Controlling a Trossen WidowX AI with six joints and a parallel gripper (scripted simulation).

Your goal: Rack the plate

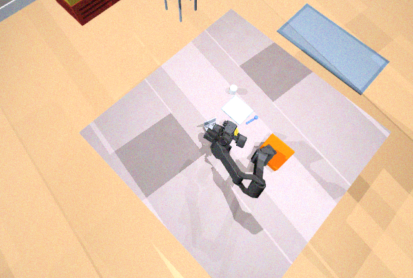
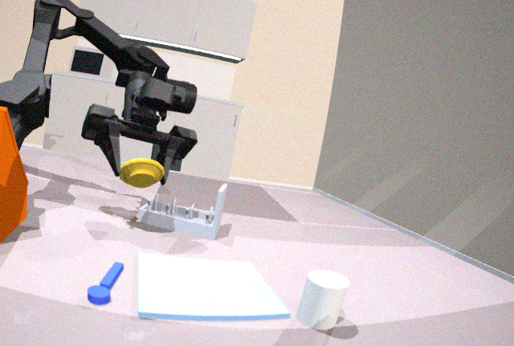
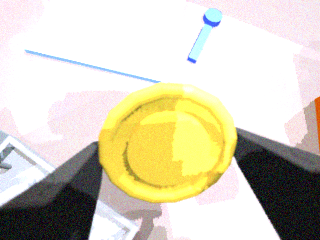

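The dish rack lies 7 cm to the left of my gripper tip, 7 cm ahead of it and 6 cm below it. Round my gripper tip: pale blue board: 14 cm to the right, 9 cm ahead, 8 cm below; yellow plate: 1 cm above; blue spoon: 17 cm to the right, 8 cm below, 2 cm behind.
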